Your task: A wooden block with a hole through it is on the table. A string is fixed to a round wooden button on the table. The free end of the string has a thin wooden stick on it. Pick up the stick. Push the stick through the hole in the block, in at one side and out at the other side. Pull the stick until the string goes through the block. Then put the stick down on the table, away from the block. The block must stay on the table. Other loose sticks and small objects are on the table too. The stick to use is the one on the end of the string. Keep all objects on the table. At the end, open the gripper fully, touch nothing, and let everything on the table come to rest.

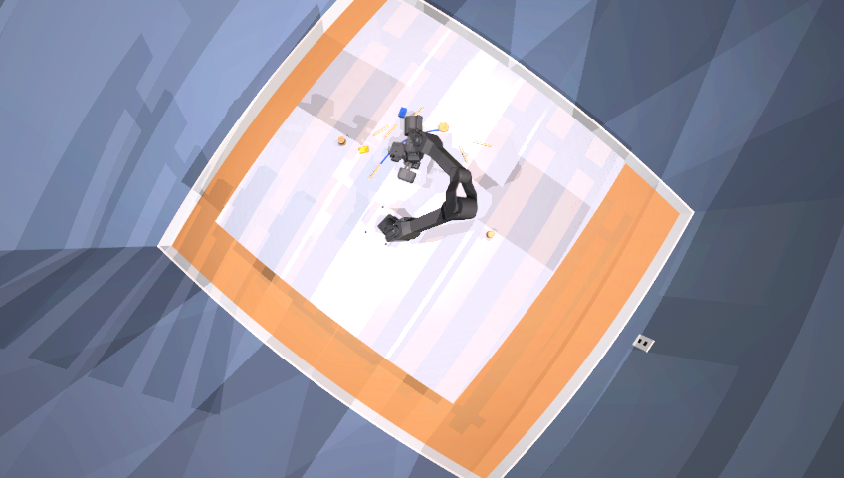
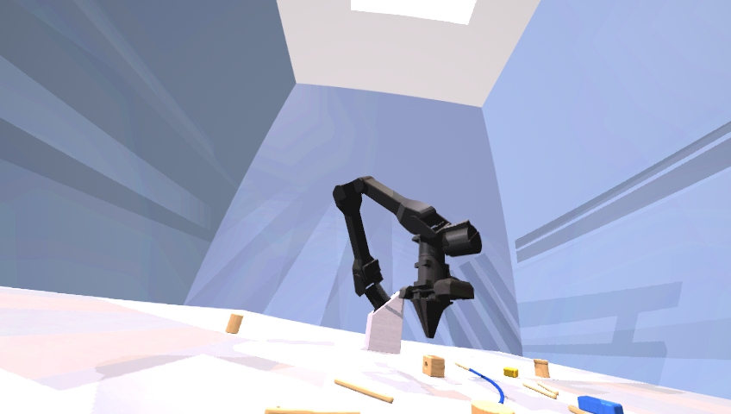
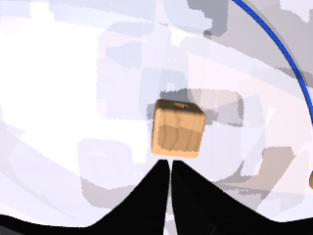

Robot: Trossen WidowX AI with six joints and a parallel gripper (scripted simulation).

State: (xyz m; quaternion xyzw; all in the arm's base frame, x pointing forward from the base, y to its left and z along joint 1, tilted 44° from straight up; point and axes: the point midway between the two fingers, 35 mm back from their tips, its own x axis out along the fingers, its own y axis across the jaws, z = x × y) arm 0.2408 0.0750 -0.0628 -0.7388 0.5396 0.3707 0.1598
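The wooden block lies 1 cm ahead of my gripper tip, 1 cm to the left of it and 4 cm below it. Round my gripper tip: long loose stick 18 cm ahead, 9 cm to the right, 6 cm below; then yellow piece 9 cm behind, 20 cm to the left, 5 cm below; then round wooden button 20 cm ahead, 3 cm to the left, 5 cm below.
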